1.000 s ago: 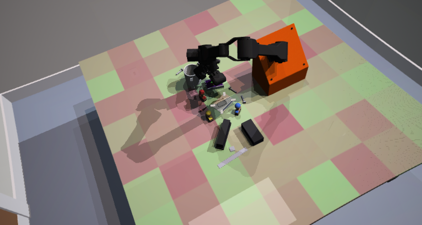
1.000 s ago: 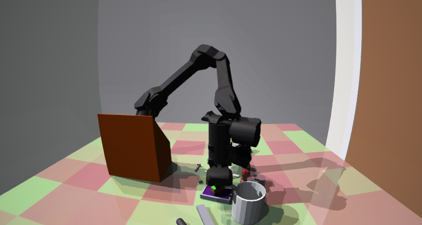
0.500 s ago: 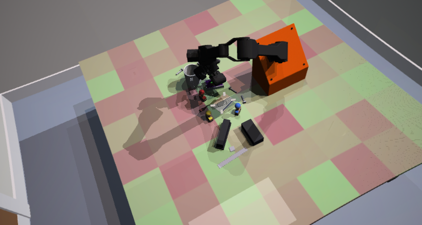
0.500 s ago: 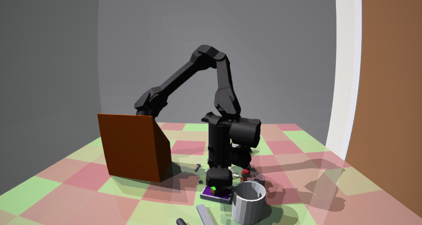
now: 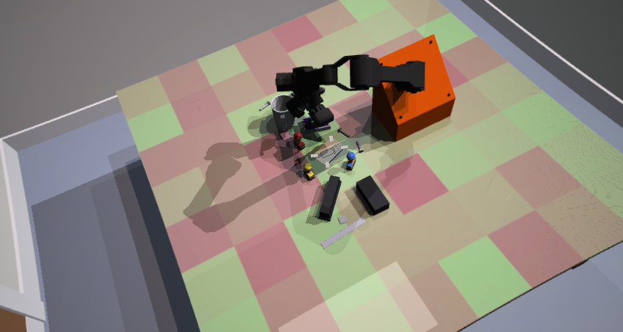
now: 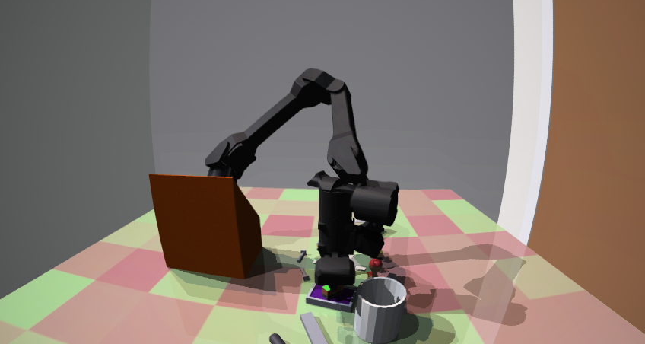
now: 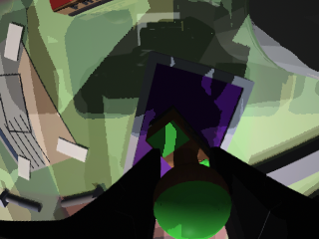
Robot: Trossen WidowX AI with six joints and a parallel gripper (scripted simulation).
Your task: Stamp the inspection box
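The green-knobbed stamp is right at my gripper tip. Round my gripper tip: grey bar 120 mm to the right, 30 mm below, 20 mm behind; ink pad 30 mm below; red-knobbed stamp 90 mm ahead, 50 mm to the left, 20 mm below.
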